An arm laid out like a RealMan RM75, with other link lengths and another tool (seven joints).
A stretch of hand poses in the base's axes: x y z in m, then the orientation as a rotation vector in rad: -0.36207, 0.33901, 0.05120, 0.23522, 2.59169, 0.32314; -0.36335, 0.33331, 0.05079, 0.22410, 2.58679, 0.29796; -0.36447, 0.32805, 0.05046, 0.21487, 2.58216, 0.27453; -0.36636, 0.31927, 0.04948, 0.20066, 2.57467, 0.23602; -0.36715, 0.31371, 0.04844, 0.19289, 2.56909, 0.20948; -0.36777, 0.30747, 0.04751, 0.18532, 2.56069, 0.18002; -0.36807, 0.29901, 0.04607, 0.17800, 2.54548, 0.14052; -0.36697, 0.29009, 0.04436, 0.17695, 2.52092, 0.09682; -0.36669, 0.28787, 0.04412, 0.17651, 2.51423, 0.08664; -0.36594, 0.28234, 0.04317, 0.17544, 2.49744, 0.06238; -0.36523, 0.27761, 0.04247, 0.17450, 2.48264, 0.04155; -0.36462, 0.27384, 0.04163, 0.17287, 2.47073, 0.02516; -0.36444, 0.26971, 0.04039, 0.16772, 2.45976, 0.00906; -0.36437, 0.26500, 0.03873, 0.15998, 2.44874, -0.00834; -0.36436, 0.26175, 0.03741, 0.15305, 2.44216, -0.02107; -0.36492, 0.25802, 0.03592, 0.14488, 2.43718, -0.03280; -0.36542, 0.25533, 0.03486, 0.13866, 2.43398, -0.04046; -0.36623, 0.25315, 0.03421, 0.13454, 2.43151, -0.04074; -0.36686, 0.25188, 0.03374, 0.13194, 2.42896, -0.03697
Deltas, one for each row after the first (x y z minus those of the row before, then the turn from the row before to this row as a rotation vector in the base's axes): -0.00128, -0.00570, -0.00041, -0.02009, -0.00735, 0.00188; -0.00112, -0.00526, -0.00033, -0.01853, -0.00655, 0.00099; -0.00189, -0.00878, -0.00098, -0.03037, -0.01010, 0.00102; -0.00079, -0.00556, -0.00104, -0.02059, -0.00683, -0.00074; -0.00062, -0.00624, -0.00093, -0.02273, -0.00938, -0.00181; -0.00030, -0.00846, -0.00144, -0.03007, -0.01577, -0.00484; 0.00110, -0.00892, -0.00171, -0.03213, -0.02391, -0.01114; 0.00028, -0.00222, -0.00024, -0.00761, -0.00647, -0.00255; 0.00075, -0.00553, -0.00095, -0.01824, -0.01612, -0.00615; 0.00071, -0.00473, -0.00070, -0.01579, -0.01408, -0.00533; 0.00061, -0.00377, -0.00084, -0.01272, -0.01130, -0.00359; 0.00018, -0.00413, -0.00124, -0.01342, -0.01050, -0.00094; 0.00007, -0.00471, -0.00166, -0.01509, -0.01053, 0.00059; 0.00001, -0.00325, -0.00132, -0.01134, -0.00621, 0.00141; -0.00056, -0.00373, -0.00149, -0.01089, -0.00466, 0.00264; -0.00050, -0.00269, -0.00106, -0.00735, -0.00298, 0.00237; -0.00081, -0.00218, -0.00065, -0.00144, -0.00257, 0.00283; -0.00063, -0.00127, -0.00047, 0.00189, -0.00281, 0.00281
